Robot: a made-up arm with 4 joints. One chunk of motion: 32 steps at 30 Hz.
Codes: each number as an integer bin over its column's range. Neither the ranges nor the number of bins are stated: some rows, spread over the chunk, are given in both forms.
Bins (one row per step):
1: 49 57 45 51 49 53
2: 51 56 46 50 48 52
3: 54 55 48 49 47 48
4: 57 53 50 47 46 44
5: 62 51 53 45 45 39
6: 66 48 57 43 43 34
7: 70 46 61 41 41 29
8: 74 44 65 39 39 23
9: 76 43 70 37 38 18
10: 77 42 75 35 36 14
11: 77 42 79 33 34 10
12: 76 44 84 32 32 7
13: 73 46 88 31 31 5
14: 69 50 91 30 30 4
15: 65 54 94 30 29 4
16: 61 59 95 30 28 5
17: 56 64 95 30 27 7
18: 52 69 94 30 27 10
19: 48 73 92 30 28 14
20: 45 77 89 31 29 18
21: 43 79 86 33 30 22
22: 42 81 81 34 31 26
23: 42 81 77 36 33 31
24: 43 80 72 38 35 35
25: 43 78 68 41 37 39
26: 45 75 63 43 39 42
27: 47 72 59 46 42 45
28: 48 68 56 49 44 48
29: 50 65 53 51 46 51
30: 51 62 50 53 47 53
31: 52 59 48 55 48 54
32: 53 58 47 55 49 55
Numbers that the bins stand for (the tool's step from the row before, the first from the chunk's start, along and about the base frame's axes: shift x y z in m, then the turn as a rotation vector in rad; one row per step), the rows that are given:
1: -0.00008 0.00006 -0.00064 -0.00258 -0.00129 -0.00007
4: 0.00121 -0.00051 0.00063 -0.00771 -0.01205 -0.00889
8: 0.00396 -0.00178 0.00441 -0.01797 -0.03715 -0.02946
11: 0.00444 -0.00206 0.00795 -0.02567 -0.05508 -0.04220
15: 0.00251 -0.00036 0.01174 -0.02952 -0.07301 -0.04808
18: 0.00040 0.00176 0.01174 -0.02952 -0.08018 -0.04220
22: -0.00121 0.00345 0.00845 -0.02438 -0.06584 -0.02653
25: -0.00105 0.00303 0.00517 -0.01540 -0.04432 -0.01379
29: 0.00008 0.00119 0.00138 -0.00258 -0.01205 -0.00203
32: 0.00057 0.00020 -0.00013 0.00256 -0.00129 0.00189
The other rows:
2: 0.00024 -0.00008 -0.00038 -0.00386 -0.00488 -0.00105
3: 0.00073 -0.00022 0.00012 -0.00514 -0.00846 -0.00497
5: 0.00202 -0.00079 0.00138 -0.01027 -0.01564 -0.01379
6: 0.00267 -0.00121 0.00239 -0.01284 -0.02281 -0.01869
7: 0.00331 -0.00149 0.00340 -0.01540 -0.02998 -0.02359
9: 0.00428 -0.00192 0.00568 -0.02054 -0.04074 -0.03436
10: 0.00444 -0.00206 0.00694 -0.02310 -0.04791 -0.03828
12: 0.00428 -0.00178 0.00921 -0.02695 -0.06225 -0.04514
13: 0.00380 -0.00149 0.01022 -0.02823 -0.06584 -0.04710
14: 0.00315 -0.00093 0.01098 -0.02952 -0.06942 -0.04808
16: 0.00186 0.00034 0.01199 -0.02952 -0.07660 -0.04710
17: 0.00105 0.00105 0.01199 -0.02952 -0.08018 -0.04514
19: -0.00024 0.00232 0.01123 -0.02952 -0.07660 -0.03828
20: -0.00073 0.00289 0.01047 -0.02823 -0.07301 -0.03436
21: -0.00105 0.00317 0.00972 -0.02567 -0.06942 -0.03044
23: -0.00121 0.00345 0.00744 -0.02182 -0.05867 -0.02163
24: -0.00105 0.00331 0.00618 -0.01925 -0.05149 -0.01771
26: -0.00073 0.00261 0.00391 -0.01284 -0.03715 -0.01085
27: -0.00040 0.00218 0.00290 -0.00899 -0.02639 -0.00791
28: -0.00024 0.00162 0.00214 -0.00514 -0.01922 -0.00497
30: 0.00024 0.00077 0.00063 -0.00001 -0.00846 -0.00007
31: 0.00040 0.00034 0.00012 0.00256 -0.00488 0.00091

